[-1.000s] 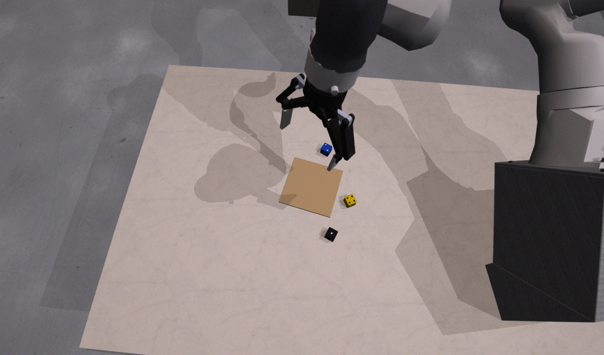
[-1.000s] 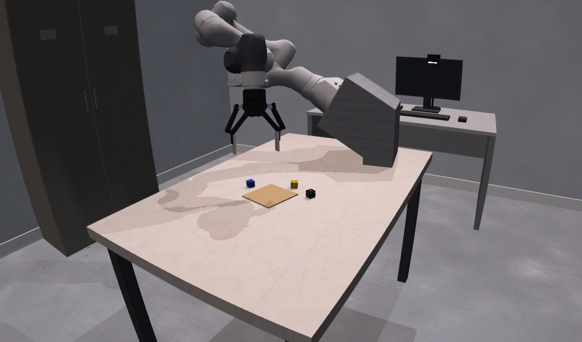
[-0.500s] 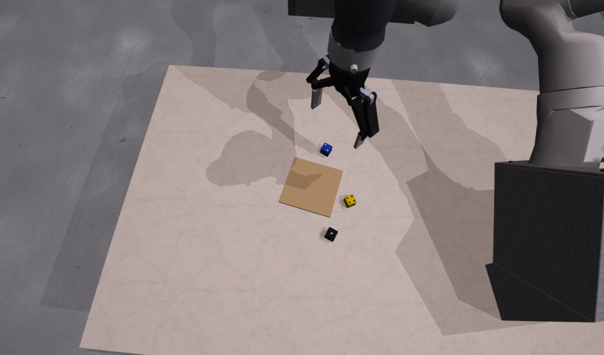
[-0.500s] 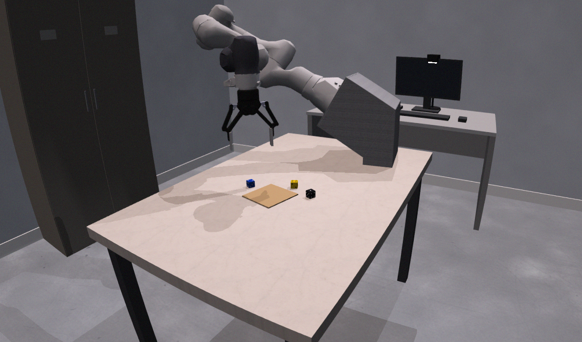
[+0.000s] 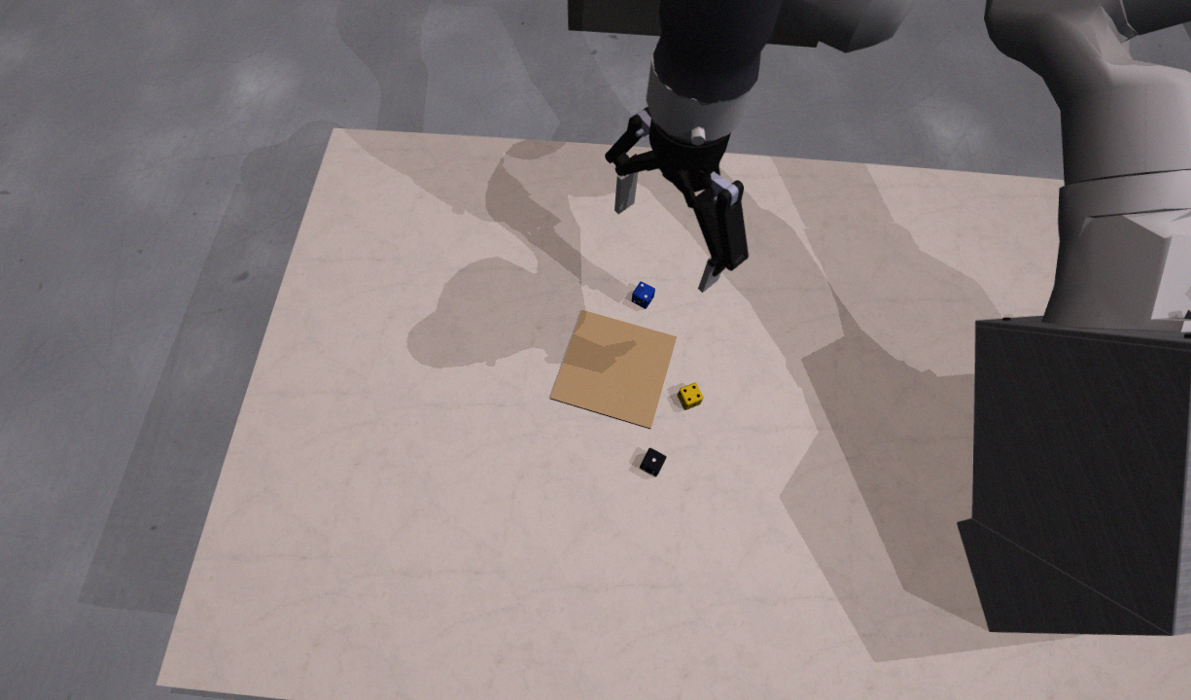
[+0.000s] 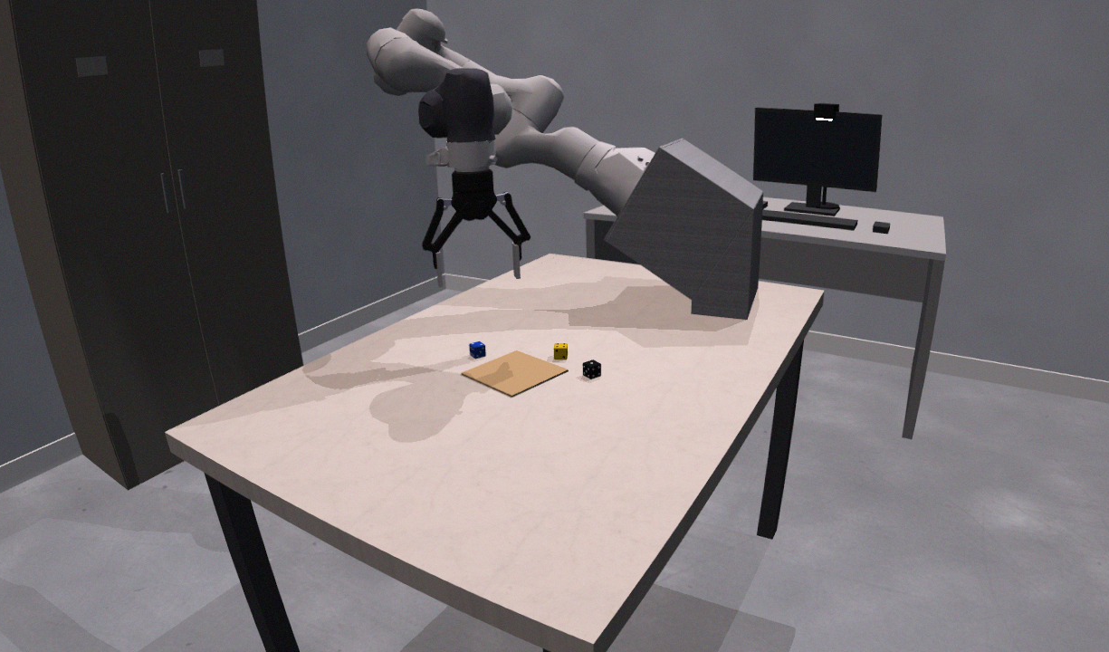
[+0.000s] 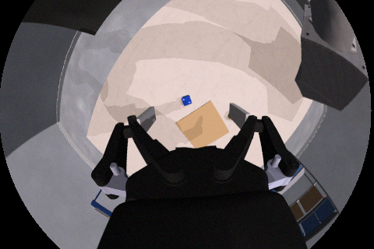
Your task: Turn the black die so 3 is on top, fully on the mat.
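Right now the yellow die is 150 mm below my hand, 140 mm to the left of it and 60 mm behind it. From my hand the other things lie so: tan mat 160 mm below, 110 mm to the left, 50 mm ahead; then black die 240 mm to the left, 150 mm below, 10 mm behind; then blue die 150 mm below, 10 mm ahead.
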